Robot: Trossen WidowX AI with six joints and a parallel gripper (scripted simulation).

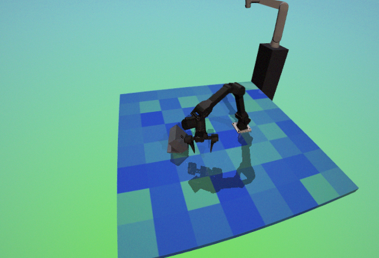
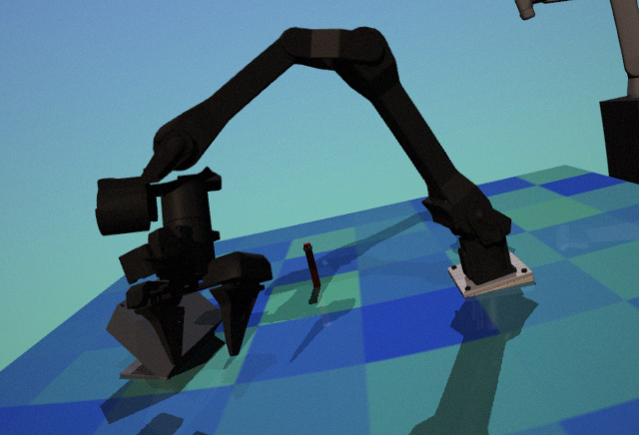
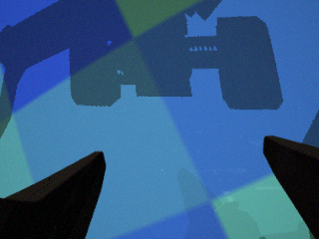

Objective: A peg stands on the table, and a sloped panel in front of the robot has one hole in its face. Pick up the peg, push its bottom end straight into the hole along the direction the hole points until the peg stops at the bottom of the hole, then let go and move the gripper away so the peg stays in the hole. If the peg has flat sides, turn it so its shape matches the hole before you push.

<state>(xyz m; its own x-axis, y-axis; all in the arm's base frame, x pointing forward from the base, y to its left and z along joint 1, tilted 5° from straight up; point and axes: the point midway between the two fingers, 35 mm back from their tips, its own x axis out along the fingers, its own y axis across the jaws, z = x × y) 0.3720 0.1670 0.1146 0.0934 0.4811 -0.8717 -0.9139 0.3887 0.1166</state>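
The square-sided peg is 320 mm to the right of my gripper tip, 110 mm behind it and 10 mm below it. From my gripper tip the other things lie so: dark sloped panel: 150 mm to the right, 100 mm ahead, 10 mm below.
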